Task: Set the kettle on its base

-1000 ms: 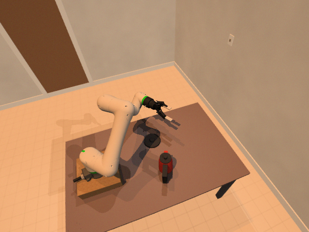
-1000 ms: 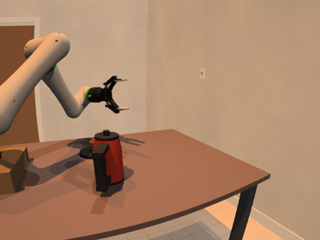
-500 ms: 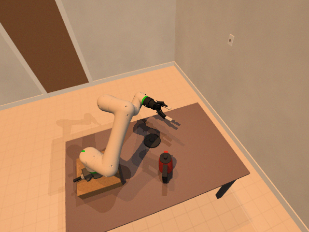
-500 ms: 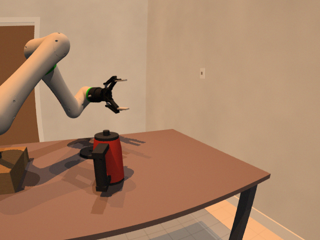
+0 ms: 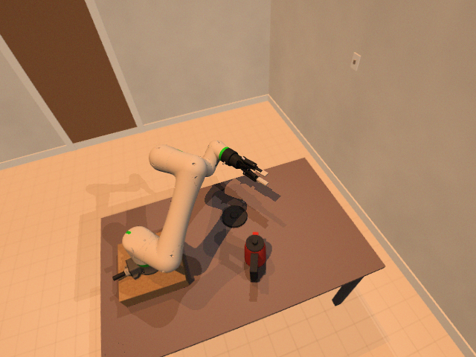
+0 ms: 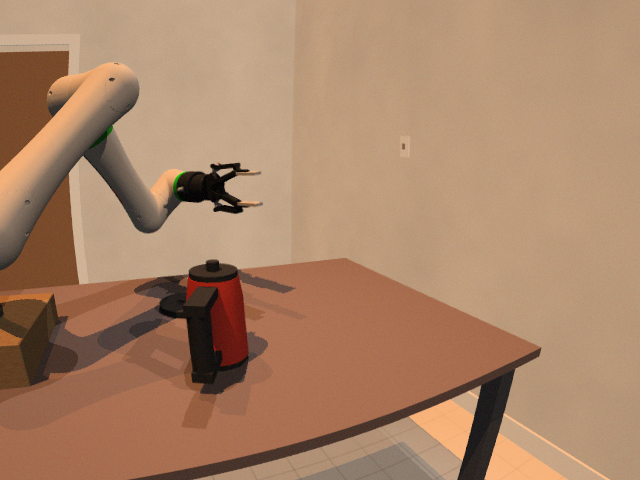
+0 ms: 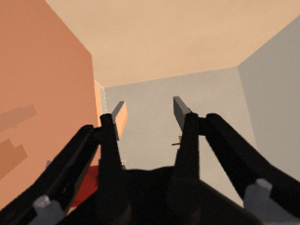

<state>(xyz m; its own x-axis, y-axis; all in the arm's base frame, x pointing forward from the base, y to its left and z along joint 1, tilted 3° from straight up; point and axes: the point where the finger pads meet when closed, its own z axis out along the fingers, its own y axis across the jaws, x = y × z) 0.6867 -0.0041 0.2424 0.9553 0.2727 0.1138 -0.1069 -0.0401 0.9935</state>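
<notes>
Now: the red kettle 27 cm to the right of my hand, 23 cm behind it and 20 cm below it. Also, from my hand: round black base (28 cm below, 17 cm behind, 4 cm to the left).
</notes>
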